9 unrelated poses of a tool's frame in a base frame.
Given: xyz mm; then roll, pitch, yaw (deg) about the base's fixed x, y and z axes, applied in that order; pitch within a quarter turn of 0, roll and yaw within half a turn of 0.
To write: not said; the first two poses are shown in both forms.
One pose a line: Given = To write
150 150 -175 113.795 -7.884 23.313 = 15.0 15.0 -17.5 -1.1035 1.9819 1.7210
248 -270 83 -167.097 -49.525 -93.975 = 24.8 -27.0 8.3 -1.3477 2.2559 -2.9533
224 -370 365 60.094 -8.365 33.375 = 22.4 -37.0 36.5 -1.0718 1.0549 1.7388
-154 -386 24 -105.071 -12.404 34.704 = -15.4 -38.6 2.4 2.1187 1.8276 -1.7947
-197 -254 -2 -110.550 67.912 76.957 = -19.7 -25.4 -0.2 -3.0349 1.7032 -0.3631
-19 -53 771 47.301 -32.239 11.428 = -1.9 -5.3 77.1 -1.8288 0.9599 2.2800
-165 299 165 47.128 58.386 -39.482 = -16.5 29.9 16.5 -1.5909 1.2061 0.4238
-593 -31 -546 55.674 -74.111 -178.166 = -59.3 -3.1 -54.6 1.0217 1.4158 2.9107
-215 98 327 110.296 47.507 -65.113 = -21.5 9.8 32.7 -2.9735 1.8073 0.7098
